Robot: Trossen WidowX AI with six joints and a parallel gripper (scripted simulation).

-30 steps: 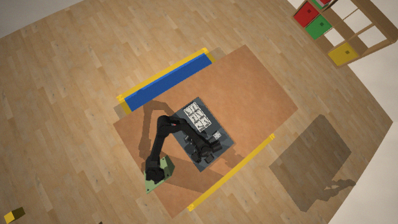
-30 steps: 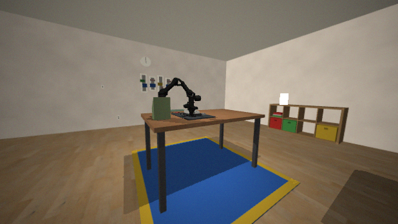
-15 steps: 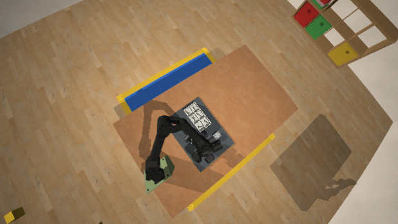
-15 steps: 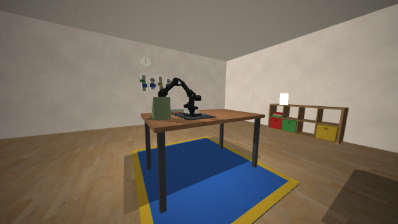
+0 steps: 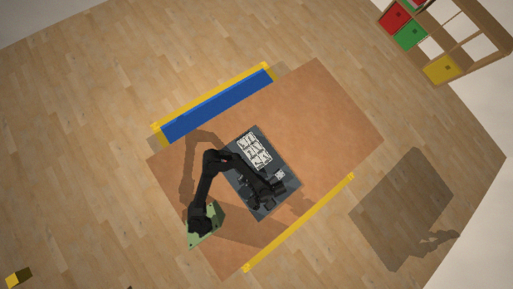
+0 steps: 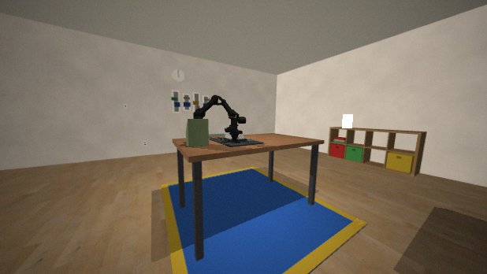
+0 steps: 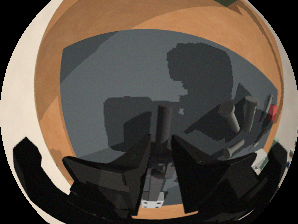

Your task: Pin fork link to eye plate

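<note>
Right now my hand is 30 mm past the grey pin, 90 mm to the right of it and 40 mm above it. Also, from my hand: grey mat (60 mm ahead, 100 mm to the left, 50 mm below); pale block (150 mm ahead, 10 mm to the left, 30 mm below); white parts box (110 mm ahead, 210 mm to the left, 30 mm below).
</note>
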